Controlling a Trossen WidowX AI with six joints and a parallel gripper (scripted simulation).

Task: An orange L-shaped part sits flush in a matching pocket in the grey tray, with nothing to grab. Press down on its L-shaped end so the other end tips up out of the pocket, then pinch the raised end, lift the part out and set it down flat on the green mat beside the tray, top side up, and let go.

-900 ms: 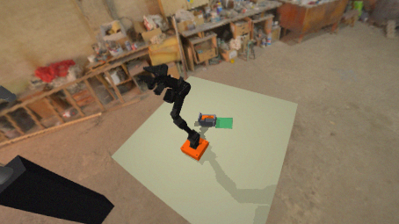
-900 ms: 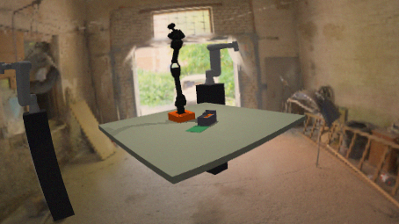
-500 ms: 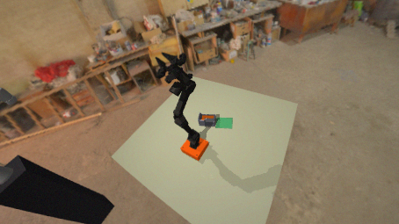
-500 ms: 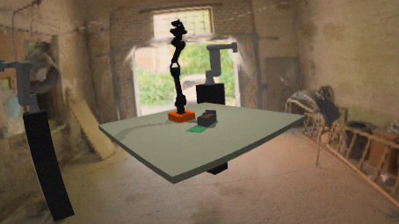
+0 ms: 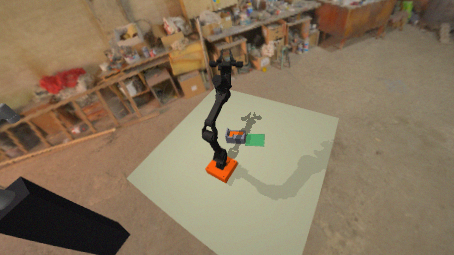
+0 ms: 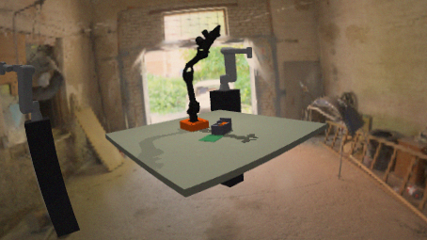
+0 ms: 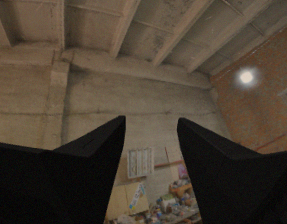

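Right now the orange L-shaped part is 71 cm below my gripper tip, 7 cm behind it and 2 cm to the left of it. The rest, counted from my gripper tip: green mat: 78 cm below, 14 cm to the right, 1 cm behind.
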